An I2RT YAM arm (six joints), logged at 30 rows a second.
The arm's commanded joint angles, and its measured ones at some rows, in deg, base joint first. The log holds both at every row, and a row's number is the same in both.
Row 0, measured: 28.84 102.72 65.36 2.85 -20.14 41.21
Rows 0 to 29, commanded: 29.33 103.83 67.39 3.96 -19.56 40.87; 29.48 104.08 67.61 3.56 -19.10 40.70; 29.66 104.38 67.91 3.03 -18.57 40.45; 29.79 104.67 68.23 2.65 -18.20 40.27; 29.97 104.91 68.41 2.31 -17.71 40.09; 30.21 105.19 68.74 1.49 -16.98 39.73; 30.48 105.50 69.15 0.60 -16.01 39.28; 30.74 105.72 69.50 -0.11 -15.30 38.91; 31.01 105.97 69.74 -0.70 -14.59 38.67; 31.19 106.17 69.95 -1.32 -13.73 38.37; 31.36 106.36 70.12 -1.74 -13.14 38.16; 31.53 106.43 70.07 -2.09 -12.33 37.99; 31.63 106.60 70.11 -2.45 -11.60 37.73; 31.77 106.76 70.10 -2.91 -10.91 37.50; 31.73 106.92 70.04 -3.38 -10.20 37.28; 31.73 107.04 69.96 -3.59 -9.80 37.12; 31.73 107.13 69.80 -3.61 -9.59 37.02; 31.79 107.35 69.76 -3.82 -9.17 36.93; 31.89 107.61 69.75 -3.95 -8.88 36.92; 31.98 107.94 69.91 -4.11 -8.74 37.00; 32.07 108.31 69.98 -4.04 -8.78 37.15; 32.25 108.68 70.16 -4.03 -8.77 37.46; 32.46 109.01 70.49 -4.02 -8.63 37.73; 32.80 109.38 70.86 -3.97 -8.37 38.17; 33.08 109.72 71.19 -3.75 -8.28 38.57; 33.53 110.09 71.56 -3.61 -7.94 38.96; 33.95 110.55 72.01 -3.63 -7.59 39.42; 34.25 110.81 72.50 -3.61 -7.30 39.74; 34.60 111.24 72.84 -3.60 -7.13 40.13; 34.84 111.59 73.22 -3.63 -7.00 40.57
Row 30, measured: 33.67 110.80 70.91 -3.84 -7.84 38.59
